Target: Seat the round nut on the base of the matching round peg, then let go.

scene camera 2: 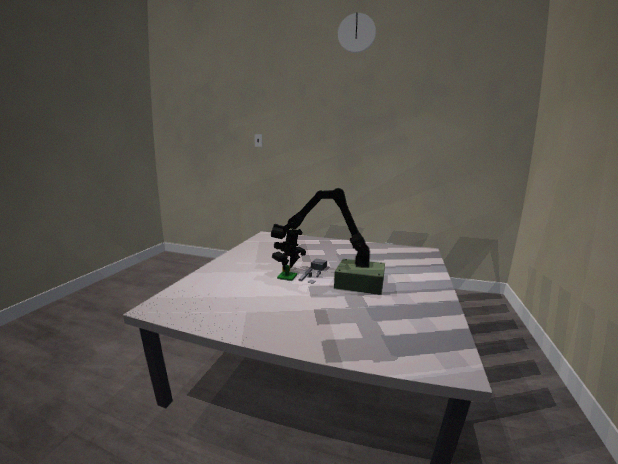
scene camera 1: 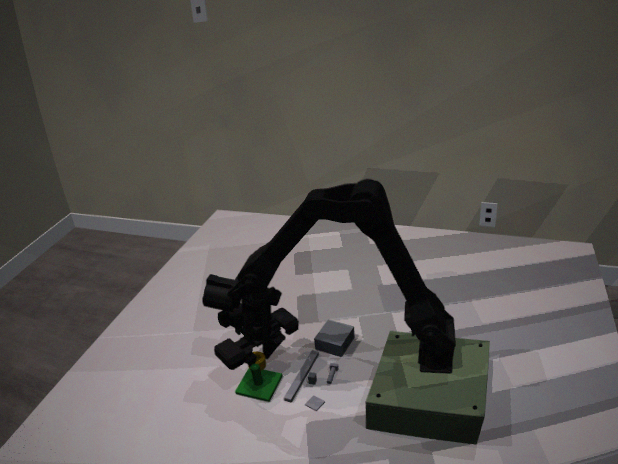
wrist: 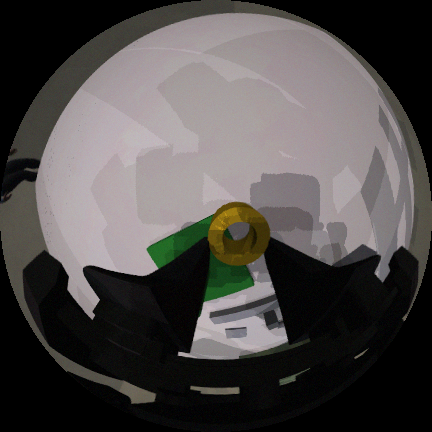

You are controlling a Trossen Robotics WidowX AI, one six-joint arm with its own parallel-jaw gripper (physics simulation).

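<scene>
The yellow-orange round nut [scene camera 1: 261, 361] [wrist: 217, 226] is held level between the fingertips of my gripper [scene camera 1: 258, 354] [wrist: 236, 242], which is shut on it. In scene camera 1 the nut shows just behind and above the top of the green round peg [scene camera 1: 257, 377]. The peg stands upright on its square green base [scene camera 1: 268, 390] [scene camera 2: 282, 276] [wrist: 172, 244]. In the wrist view the base lies below and left of the nut, partly covered by the nut and the left finger. A sliver of green shows through the nut's hole; the peg itself is mostly hidden there.
Right of the base lie a long grey bar [scene camera 1: 301, 376] [wrist: 242, 308], a small dark block [scene camera 1: 312, 378], a grey bolt [scene camera 1: 332, 373] and a flat grey square [scene camera 1: 315, 403] [wrist: 236, 332]. A grey box [scene camera 1: 334, 337] [scene camera 2: 319, 264] lies behind them. The arm stands on a green block [scene camera 1: 425, 420] [scene camera 2: 359, 280].
</scene>
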